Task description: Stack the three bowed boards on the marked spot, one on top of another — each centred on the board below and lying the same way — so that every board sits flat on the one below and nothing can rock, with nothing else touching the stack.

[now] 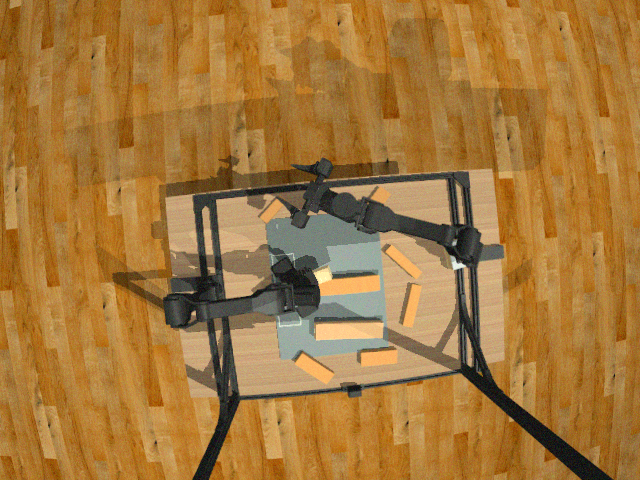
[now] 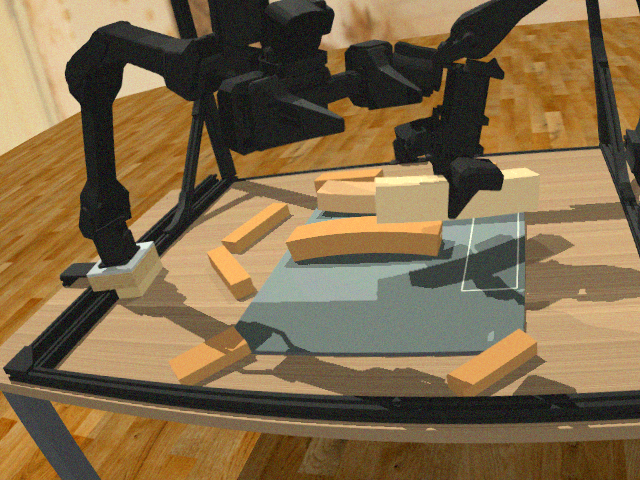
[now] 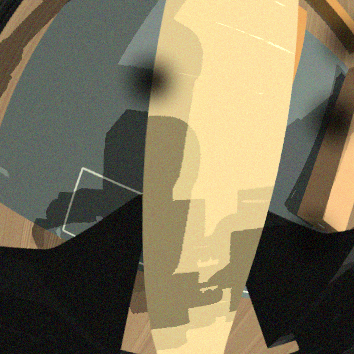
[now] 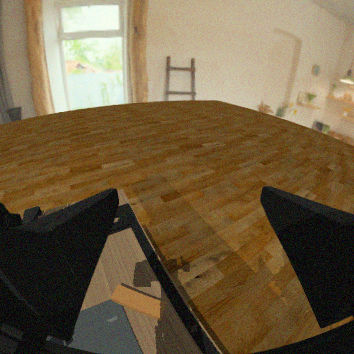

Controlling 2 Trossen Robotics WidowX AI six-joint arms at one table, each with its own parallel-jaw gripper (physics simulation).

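Pixels of known places: left gripper, fingertip midpoint: (image 2: 446, 211) (image 3: 182, 199); right gripper, fingertip midpoint: (image 1: 283, 180) (image 2: 385, 110) (image 4: 190, 194); left arm's base at its link origin: (image 1: 212, 289); right arm's base at its link origin: (image 2: 119, 257).
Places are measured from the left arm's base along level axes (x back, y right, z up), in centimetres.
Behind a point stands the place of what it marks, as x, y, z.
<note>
My left gripper (image 1: 297, 285) @[-31.9, 1.9, 5.9] (image 2: 459, 193) (image 3: 182, 199) @[-31.9, 1.9, 5.9] is shut on the cream bowed board (image 1: 323, 273) @[-38.9, -0.3, 12.0] (image 2: 410, 198) @[-36.1, -1.2, 9.8] (image 3: 235, 125) @[-35.2, 1.5, 11.2], held in the air above the mat, its length crosswise to the white outline. The outline (image 1: 281, 254) @[-26.2, -7.9, -1.4] (image 2: 467, 253) @[-29.7, 2.3, -1.4] (image 3: 73, 200) @[-26.6, -7.5, -1.4] is partly hidden by arm and board; no board shows lying in its visible part. An orange bowed board (image 1: 356, 284) @[-49.5, 6.3, 3.1] (image 2: 364, 242) @[-44.9, 3.5, 1.4] lies on the mat, its middle arched up. A paler bowed board (image 1: 348, 330) @[-44.2, 21.7, 2.2] (image 2: 346, 198) @[-50.9, 20.2, 1.7] (image 3: 347, 185) @[-38.4, 21.2, 2.5] lies parallel to it. My right gripper (image 1: 289, 183) @[-32.3, -27.8, 29.3] (image 2: 382, 111) @[-32.3, -27.8, 29.3] (image 4: 190, 194) @[-32.3, -27.8, 29.3] is open and empty, high over the table's edge.
The grey-blue mat (image 1: 356, 253) @[-51.8, -3.7, -1.4] (image 2: 320, 320) @[-48.8, -11.9, -1.4] carries the boards and outline. Several small orange blocks lie around it, including one (image 1: 270, 210) @[-25.2, -23.4, 0.2] (image 2: 493, 361) @[-26.2, -24.1, 0.2] (image 4: 136, 300) @[-26.1, -23.4, 0.2] near a corner and another (image 1: 314, 366) @[-30.4, 32.9, 1.0] on the opposite side. Dark frame rails (image 1: 341, 182) @[-50.8, -28.7, -0.1] (image 2: 206, 400) @[-58.5, -28.8, -0.3] border the table.
</note>
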